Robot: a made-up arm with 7 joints. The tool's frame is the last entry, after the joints.
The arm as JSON. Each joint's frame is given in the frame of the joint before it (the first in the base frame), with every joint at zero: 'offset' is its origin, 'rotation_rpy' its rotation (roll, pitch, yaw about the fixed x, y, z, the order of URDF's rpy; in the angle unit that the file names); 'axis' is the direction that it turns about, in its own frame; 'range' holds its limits. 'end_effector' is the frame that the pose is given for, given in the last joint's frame.
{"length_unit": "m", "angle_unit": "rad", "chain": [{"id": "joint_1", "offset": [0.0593, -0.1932, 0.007], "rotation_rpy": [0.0, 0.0, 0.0], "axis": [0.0, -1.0, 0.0], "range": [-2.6, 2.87]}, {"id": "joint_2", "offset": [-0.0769, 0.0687, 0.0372], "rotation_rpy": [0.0, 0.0, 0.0], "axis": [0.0, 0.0, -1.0], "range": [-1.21, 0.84]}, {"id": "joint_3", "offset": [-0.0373, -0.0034, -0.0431], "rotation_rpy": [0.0, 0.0, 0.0], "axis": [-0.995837, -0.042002, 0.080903], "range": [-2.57, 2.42]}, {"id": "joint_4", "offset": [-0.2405, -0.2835, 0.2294], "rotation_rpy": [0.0, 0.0, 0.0], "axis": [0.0, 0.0, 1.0], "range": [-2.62, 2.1]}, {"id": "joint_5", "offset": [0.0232, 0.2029, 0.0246], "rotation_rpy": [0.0, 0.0, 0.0], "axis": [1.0, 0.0, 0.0], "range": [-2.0, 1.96]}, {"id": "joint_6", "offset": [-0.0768, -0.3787, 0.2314], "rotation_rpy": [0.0, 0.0, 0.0], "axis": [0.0, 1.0, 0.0], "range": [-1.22, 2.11]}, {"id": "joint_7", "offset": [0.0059, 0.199, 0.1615], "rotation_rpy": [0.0, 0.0, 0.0], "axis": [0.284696, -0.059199, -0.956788], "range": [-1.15, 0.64]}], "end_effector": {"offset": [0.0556, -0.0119, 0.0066], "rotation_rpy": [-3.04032, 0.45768, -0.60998]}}
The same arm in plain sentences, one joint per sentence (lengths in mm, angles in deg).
The arm has seven revolute joints in a row. What follows holds with every joint at zero, and every direction is one of the base frame's.
Joint 1 lies 59.3 mm along +x and 193.2 mm along -y and 7.0 mm along +z from the base frame's origin and turns about -y, from -148.97 to 164.44 deg.
Joint 2 lies 76.9 mm along -x and 68.7 mm along +y and 37.2 mm along +z from joint 1 and turns about -z, from -69.33 to 48.13 deg.
Joint 3 lies 37.3 mm along -x and 3.4 mm along -y and 43.1 mm along -z from joint 2 and turns about the direction (-0.995837, -0.042002, 0.080903), from -147.25 to 138.66 deg.
Joint 4 lies 240.5 mm along -x and 283.5 mm along -y and 229.4 mm along +z from joint 3 and turns about +z, from -150.11 to 120.32 deg.
Joint 5 lies 23.2 mm along +x and 202.9 mm along +y and 24.6 mm along +z from joint 4 and turns about +x, from -114.59 to 112.30 deg.
Joint 6 lies 76.8 mm along -x and 378.7 mm along -y and 231.4 mm along +z from joint 5 and turns about +y, from -69.90 to 120.89 deg.
Joint 7 lies 5.9 mm along +x and 199.0 mm along +y and 161.5 mm along +z from joint 6 and turns about the direction (0.284696, -0.059199, -0.956788), from -65.89 to 36.67 deg.
The tool frame, which is the frame that the pose is given for, lies 55.6 mm along +x and 11.9 mm along -y and 6.6 mm along +z from joint 7; its axes are the base frame's turned by roll -174.20, pitch 26.22 and yaw -34.95 deg (as in URDF: about the fixed x, then y, then z).

